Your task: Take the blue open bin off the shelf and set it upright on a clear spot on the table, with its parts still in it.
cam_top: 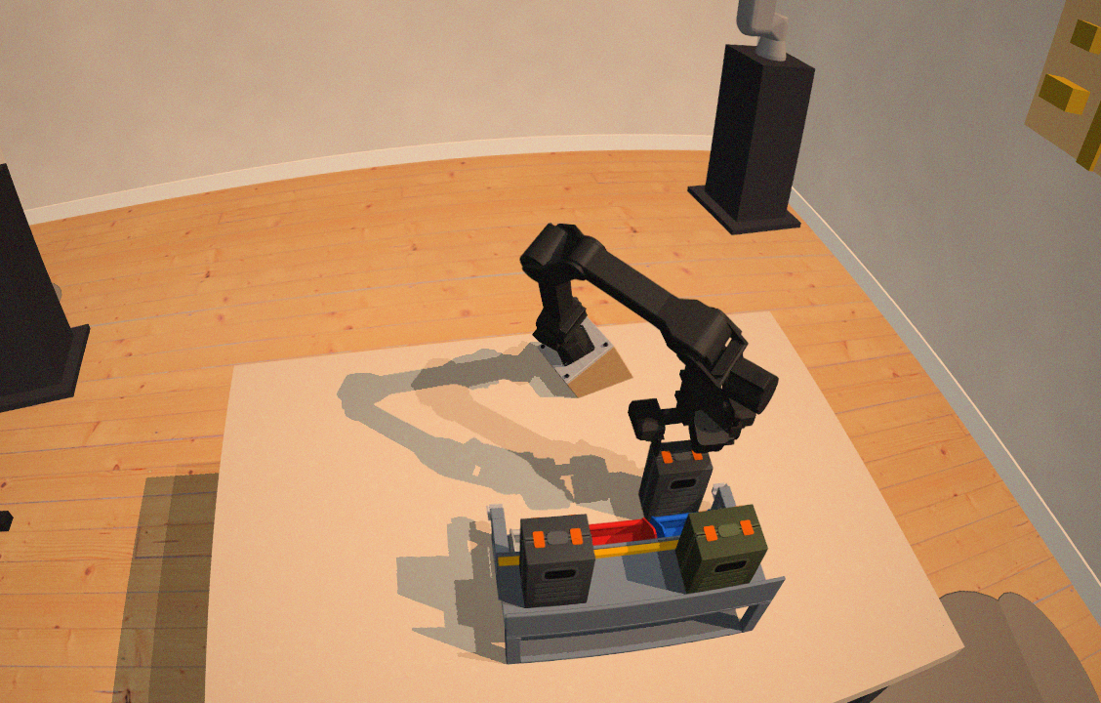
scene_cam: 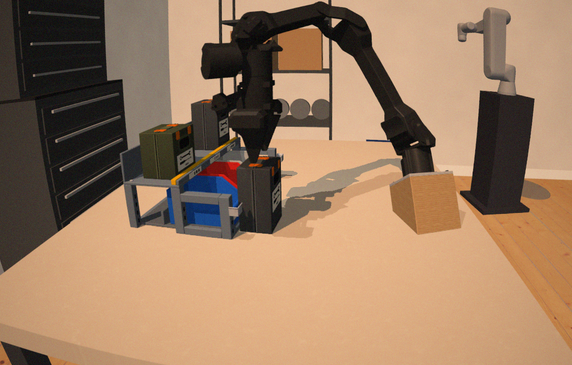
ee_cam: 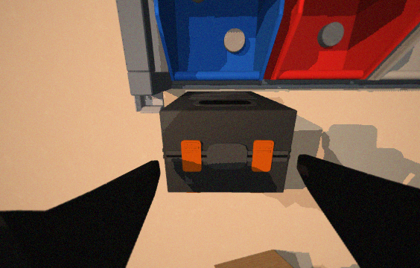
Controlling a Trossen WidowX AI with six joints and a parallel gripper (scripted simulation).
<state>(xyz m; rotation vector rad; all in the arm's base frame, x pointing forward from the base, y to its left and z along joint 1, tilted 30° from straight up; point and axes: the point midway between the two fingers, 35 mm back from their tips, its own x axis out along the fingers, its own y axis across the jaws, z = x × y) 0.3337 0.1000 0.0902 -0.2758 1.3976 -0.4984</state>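
Right now my hand is 11 cm short of the blue open bin, 2 cm to the left of it and 13 cm above it. The rest, counted from my hand: red bin: 9 cm ahead, 13 cm to the right, 13 cm below; yellow rail: 12 cm ahead, 14 cm to the right, 7 cm below; green case: 19 cm ahead, 4 cm to the right, 3 cm below.
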